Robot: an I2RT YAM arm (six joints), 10 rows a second.
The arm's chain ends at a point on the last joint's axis. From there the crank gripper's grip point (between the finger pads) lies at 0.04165 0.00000 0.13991 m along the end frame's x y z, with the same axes.
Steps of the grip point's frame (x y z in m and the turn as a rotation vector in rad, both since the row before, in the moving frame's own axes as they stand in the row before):
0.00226 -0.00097 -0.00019 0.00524 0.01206 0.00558
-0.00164 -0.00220 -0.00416 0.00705 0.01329 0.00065
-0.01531 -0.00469 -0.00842 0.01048 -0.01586 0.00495
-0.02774 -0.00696 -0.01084 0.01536 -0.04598 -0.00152
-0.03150 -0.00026 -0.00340 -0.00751 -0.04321 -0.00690
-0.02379 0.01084 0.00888 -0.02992 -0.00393 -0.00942
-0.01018 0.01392 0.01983 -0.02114 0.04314 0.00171
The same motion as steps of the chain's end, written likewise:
0.00057 -0.00048 0.00032 0.00524 0.01206 0.00558
-0.00350 -0.00124 -0.00359 0.00705 0.01329 0.00065
-0.01309 -0.00342 -0.00906 0.01048 -0.01586 0.00495
-0.02126 -0.00474 -0.01259 0.01536 -0.04598 -0.00152
-0.02542 -0.00105 -0.00507 -0.00751 -0.04321 -0.00690
-0.02326 0.00704 0.00877 -0.02992 -0.00393 -0.00942
-0.01617 0.01091 0.02179 -0.02114 0.04314 0.00171

